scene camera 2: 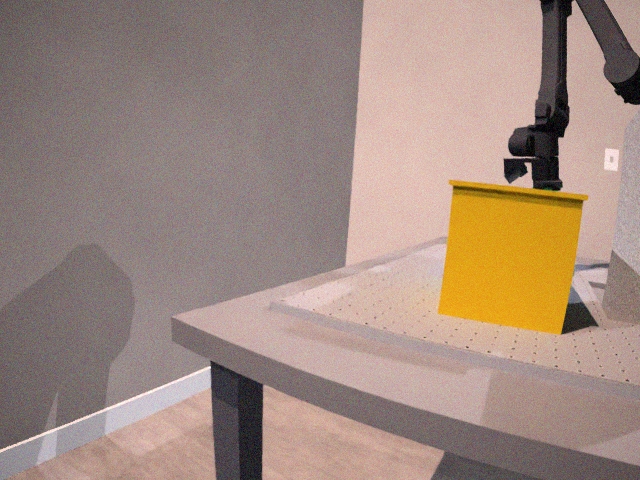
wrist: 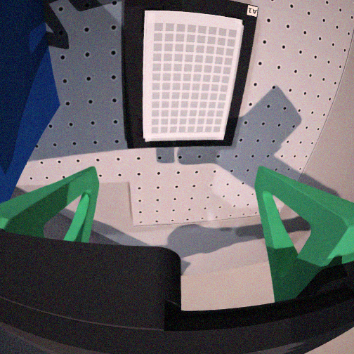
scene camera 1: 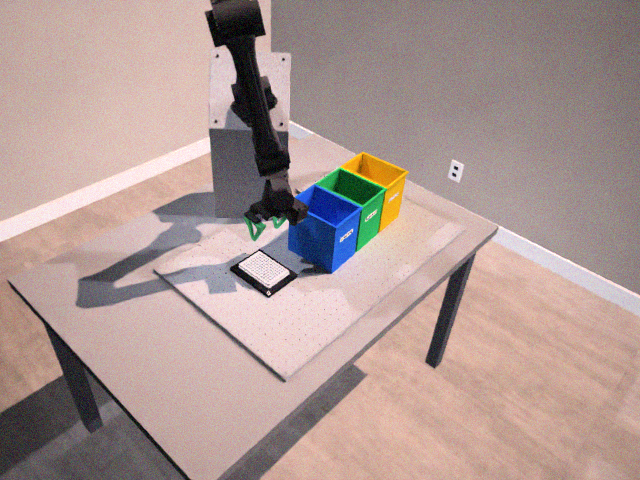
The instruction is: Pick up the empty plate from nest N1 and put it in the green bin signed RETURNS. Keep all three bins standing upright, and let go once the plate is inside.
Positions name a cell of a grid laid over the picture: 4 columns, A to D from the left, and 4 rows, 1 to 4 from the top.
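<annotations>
Yellow bin: out of frame in the wrist view; visible in scene camera 1 (C2) and scene camera 2 (D3). White gridded plate: scene camera 2 does not show it, hidden by the bin; visible in scene camera 1 (B3) and the wrist view (C1).
</annotations>
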